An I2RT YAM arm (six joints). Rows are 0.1 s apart.
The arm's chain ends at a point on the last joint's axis. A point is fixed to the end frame.
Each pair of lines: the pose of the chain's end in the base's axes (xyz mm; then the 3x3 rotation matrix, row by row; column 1 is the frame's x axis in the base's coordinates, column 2 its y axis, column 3 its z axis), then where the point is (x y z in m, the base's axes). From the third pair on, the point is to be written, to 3 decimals.
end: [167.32, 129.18, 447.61], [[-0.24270, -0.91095, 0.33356], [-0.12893, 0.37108, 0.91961], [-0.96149, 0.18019, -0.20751]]
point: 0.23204 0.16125 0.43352
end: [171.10, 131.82, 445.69], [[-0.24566, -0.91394, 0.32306], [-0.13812, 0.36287, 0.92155], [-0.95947, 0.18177, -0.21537]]
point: 0.23542 0.16446 0.43109
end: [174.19, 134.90, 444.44], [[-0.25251, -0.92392, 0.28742], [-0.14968, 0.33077, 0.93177], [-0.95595, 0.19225, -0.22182]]
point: 0.237 0.170 0.429
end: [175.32, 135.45, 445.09], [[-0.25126, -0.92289, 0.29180], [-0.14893, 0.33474, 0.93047], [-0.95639, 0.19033, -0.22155]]
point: 0.238 0.170 0.430
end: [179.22, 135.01, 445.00], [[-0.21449, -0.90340, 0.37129], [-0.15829, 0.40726, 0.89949], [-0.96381, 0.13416, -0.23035]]
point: 0.245 0.164 0.432
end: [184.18, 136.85, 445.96], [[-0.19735, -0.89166, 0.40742], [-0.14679, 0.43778, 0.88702], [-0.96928, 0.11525, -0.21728]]
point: 0.252 0.164 0.435
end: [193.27, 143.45, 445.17], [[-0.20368, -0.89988, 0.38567], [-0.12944, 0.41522, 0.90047], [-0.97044, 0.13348, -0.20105]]
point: 0.260 0.172 0.434
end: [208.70, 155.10, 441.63], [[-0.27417, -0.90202, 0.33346], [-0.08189, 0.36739, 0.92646], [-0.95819, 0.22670, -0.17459]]
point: 0.273 0.187 0.427
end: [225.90, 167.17, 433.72], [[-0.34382, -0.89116, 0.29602], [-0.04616, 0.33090, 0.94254], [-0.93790, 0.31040, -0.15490]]
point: 0.288 0.202 0.416
